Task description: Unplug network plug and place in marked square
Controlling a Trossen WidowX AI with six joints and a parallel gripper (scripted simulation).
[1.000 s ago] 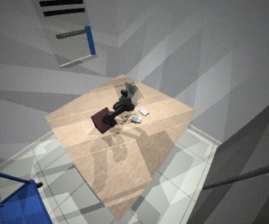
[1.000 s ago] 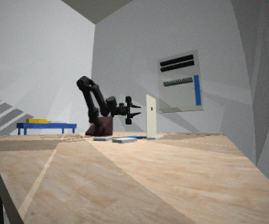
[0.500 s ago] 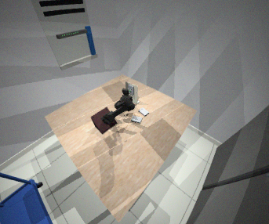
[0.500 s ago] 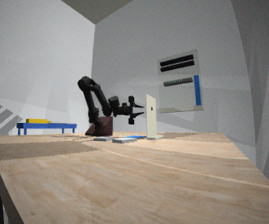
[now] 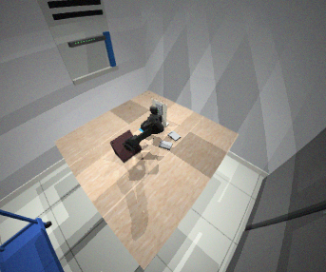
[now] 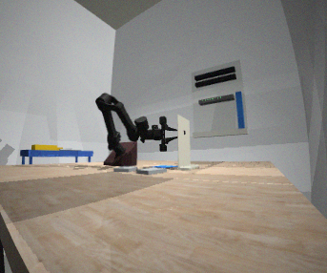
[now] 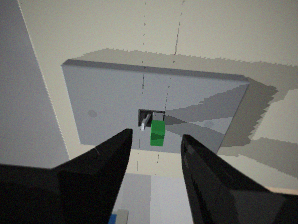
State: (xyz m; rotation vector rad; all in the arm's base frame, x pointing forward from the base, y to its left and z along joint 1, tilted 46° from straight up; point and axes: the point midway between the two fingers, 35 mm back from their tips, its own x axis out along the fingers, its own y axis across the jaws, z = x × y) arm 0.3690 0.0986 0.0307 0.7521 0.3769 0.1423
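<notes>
Right now my gripper tip is 2 cm short of the plug. The rest, counted from my gripper tip: upright panel (4 cm ahead, 6 cm below); blue marked square (12 cm behind, 3 cm to the left, 18 cm below).
</notes>
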